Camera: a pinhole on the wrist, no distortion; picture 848 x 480 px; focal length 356.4 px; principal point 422.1 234.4 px. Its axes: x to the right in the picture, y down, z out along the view. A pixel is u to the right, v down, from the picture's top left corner.
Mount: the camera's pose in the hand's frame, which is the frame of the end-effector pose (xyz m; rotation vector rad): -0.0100 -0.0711 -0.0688 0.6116 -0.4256 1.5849
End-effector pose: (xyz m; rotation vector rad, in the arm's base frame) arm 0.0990 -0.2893 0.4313 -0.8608 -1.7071 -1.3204
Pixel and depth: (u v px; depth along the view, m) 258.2 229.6 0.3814
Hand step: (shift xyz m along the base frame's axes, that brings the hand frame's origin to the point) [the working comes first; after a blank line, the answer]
In the camera's frame: -0.1754 -0.0051 0.3814

-0.4295 0.0235 -0.1606
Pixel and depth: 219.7 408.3 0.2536
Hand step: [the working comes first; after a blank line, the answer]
In the camera's frame: -0.1440 0.1237 0.2536

-0.2741 -0.0317 -0.2427
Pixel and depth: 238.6 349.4 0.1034
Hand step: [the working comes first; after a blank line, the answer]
In the camera's frame: -0.0532 0.0334 0.1034

-0.1409 -0.0583 -0.0994
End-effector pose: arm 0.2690 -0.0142 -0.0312 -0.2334 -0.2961 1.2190
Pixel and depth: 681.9 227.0 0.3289
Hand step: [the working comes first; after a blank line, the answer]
In the camera's frame: 0.2398 -0.0068 0.3289

-0.0361 0.0103 0.3447
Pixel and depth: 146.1 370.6 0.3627
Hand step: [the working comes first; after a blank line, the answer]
In the camera's frame: -0.2809 0.1386 0.3627

0.4185 -0.2561 0.2192
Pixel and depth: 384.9 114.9 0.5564
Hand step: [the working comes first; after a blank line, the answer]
In the camera's frame: -0.0581 -0.1866 0.5564

0.3510 0.1008 0.4661
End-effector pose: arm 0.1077 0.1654 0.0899 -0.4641 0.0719 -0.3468
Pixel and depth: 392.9 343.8 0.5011
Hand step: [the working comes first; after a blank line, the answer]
In the camera's frame: -0.0411 0.1538 0.5011

-0.1739 -0.1880 0.4689
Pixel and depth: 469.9 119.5 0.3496
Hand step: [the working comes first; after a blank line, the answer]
In the camera's frame: 0.0469 -0.1127 0.3496

0.0983 -0.1489 0.3074
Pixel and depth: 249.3 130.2 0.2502
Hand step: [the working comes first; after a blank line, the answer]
In the camera's frame: -0.1213 -0.0732 0.2502

0.0047 -0.2734 0.1830
